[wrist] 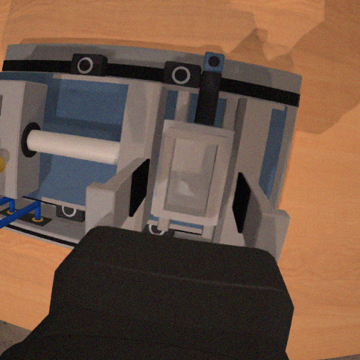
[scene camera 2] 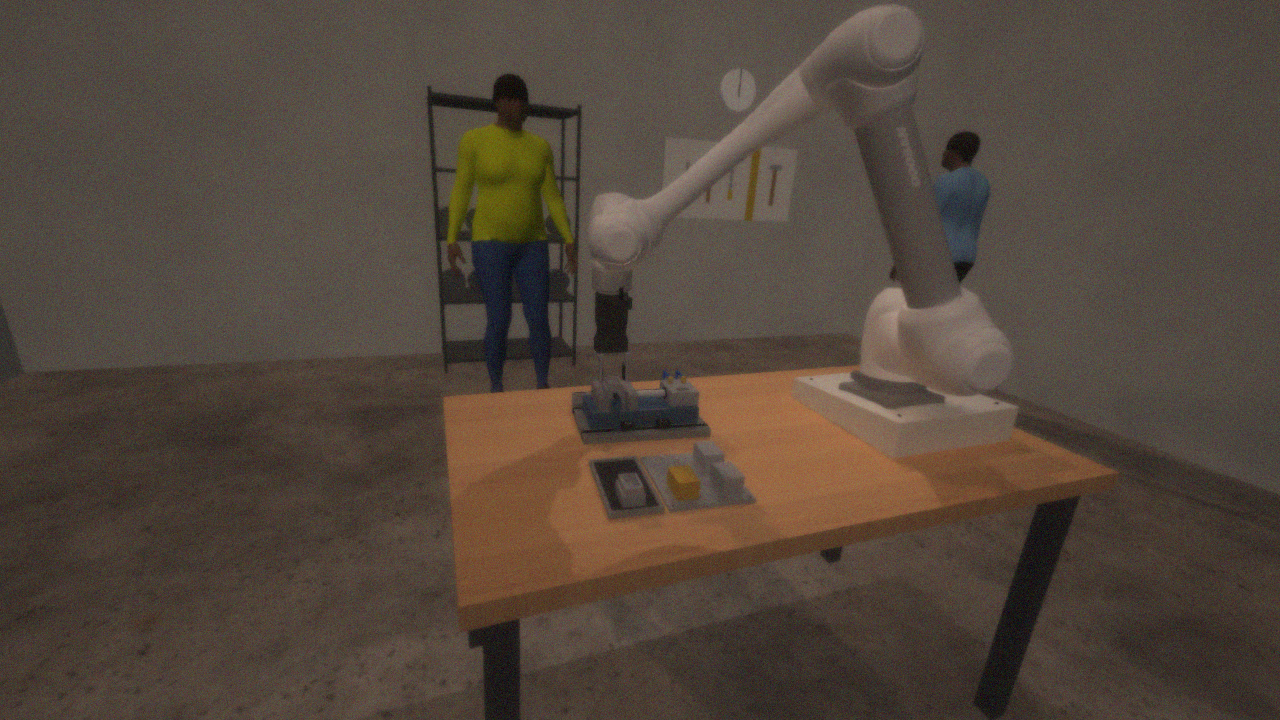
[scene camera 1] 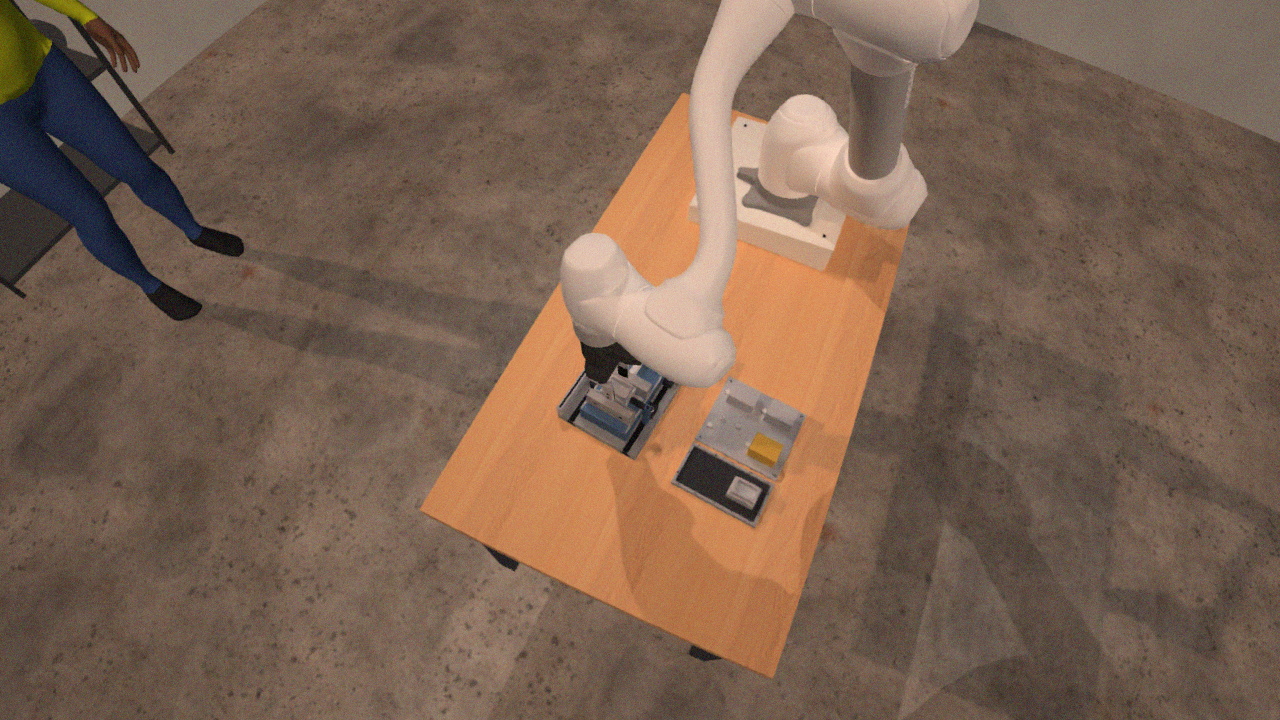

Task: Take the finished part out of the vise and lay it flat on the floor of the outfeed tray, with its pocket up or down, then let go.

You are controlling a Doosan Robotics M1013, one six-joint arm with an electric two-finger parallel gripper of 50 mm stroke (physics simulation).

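Where they show: gripper, fingertip midpoint: (scene camera 2: 612,380) (scene camera 1: 616,386); arm's base at its link origin: (scene camera 2: 889,395) (scene camera 1: 784,192).
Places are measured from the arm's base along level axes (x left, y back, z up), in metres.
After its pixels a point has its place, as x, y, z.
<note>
The finished part (wrist: 192,167), a pale grey block with a rectangular pocket facing up, sits between the jaws of the blue and grey vise (scene camera 1: 608,419) @[-0.137, -0.750, -0.016] (scene camera 2: 653,415) @[-0.076, -0.619, -0.030] (wrist: 90,105). My gripper (scene camera 1: 614,388) @[-0.144, -0.699, 0.038] (scene camera 2: 612,374) @[-0.144, -0.699, 0.038] (wrist: 191,183) is open and empty over the vise, with one finger out to either side of the part in the wrist view. How far the fingertips reach down beside the part is hard to tell. The outfeed tray (scene camera 1: 702,472) @[0.079, -0.753, -0.070] (scene camera 2: 610,469) @[0.068, -0.766, -0.070] has a dark floor and a grey rim; a pale grey part (scene camera 1: 743,490) @[0.169, -0.760, -0.049] (scene camera 2: 630,488) @[0.196, -0.771, -0.035] lies at one end.
A grey plate (scene camera 1: 726,435) @[0.095, -0.656, -0.068] (scene camera 2: 716,500) @[0.225, -0.612, -0.068] adjoins the tray, bearing a yellow block (scene camera 1: 765,449) @[0.179, -0.666, -0.032] (scene camera 2: 682,481) @[0.203, -0.674, -0.032] and two grey blocks. In the wrist view, a white rod (wrist: 72,146) and blue hoses (wrist: 20,214) are left of the part, and a black arm (wrist: 207,102) stands above it.
</note>
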